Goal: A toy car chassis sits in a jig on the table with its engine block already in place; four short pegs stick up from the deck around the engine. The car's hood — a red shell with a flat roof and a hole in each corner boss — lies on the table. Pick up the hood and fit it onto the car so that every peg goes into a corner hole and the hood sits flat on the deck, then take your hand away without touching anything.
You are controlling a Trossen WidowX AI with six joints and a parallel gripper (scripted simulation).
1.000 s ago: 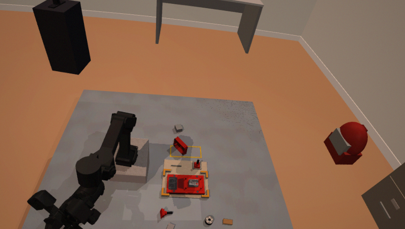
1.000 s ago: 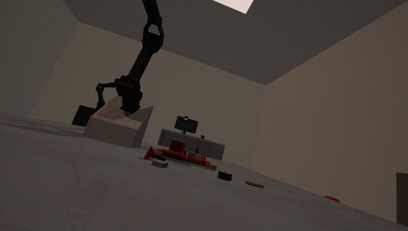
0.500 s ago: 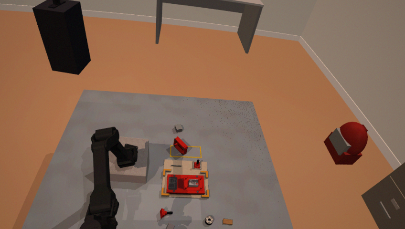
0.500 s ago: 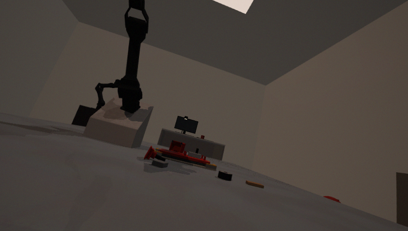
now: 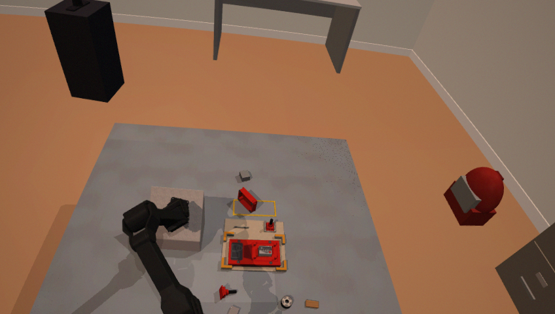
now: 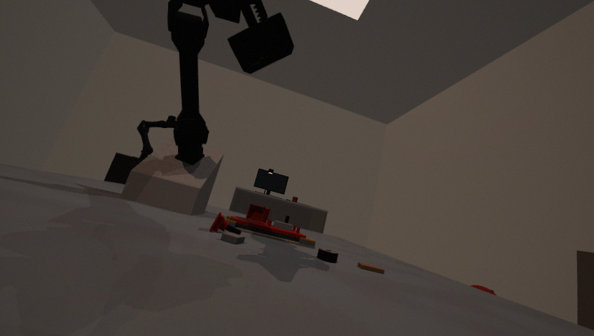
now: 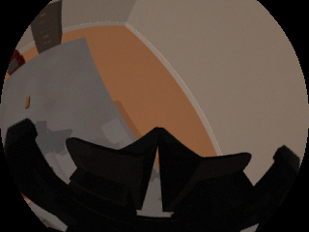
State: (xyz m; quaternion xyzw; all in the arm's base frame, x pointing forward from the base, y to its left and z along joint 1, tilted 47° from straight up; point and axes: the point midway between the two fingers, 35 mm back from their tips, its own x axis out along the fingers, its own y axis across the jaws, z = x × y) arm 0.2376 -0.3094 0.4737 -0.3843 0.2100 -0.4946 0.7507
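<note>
Right now my gripper tip is 2 cm past the red hood, 77 cm to the right of it and 18 cm above it. From my gripper tip the other things lie so: tan block 28 cm ahead, 37 cm to the left, 21 cm below; black wheel 19 cm ahead, 36 cm to the left, 21 cm below; grey engine block 8 cm ahead, 54 cm to the left, 19 cm below.
</note>
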